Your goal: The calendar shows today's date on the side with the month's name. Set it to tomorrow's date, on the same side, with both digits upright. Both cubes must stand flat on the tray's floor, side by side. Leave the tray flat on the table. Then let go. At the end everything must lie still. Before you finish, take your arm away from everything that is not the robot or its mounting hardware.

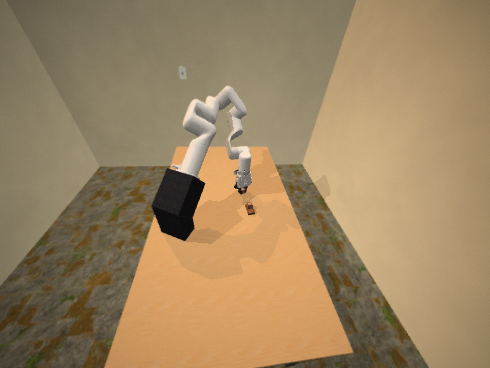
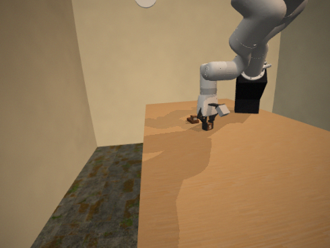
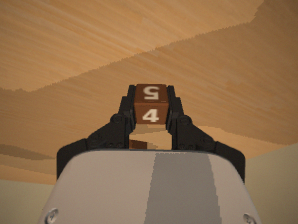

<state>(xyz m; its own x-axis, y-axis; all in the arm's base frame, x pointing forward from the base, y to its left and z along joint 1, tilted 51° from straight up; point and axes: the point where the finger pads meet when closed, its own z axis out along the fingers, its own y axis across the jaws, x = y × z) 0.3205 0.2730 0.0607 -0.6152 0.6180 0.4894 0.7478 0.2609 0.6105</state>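
Now: the brown digit cube 1 cm below my hand.
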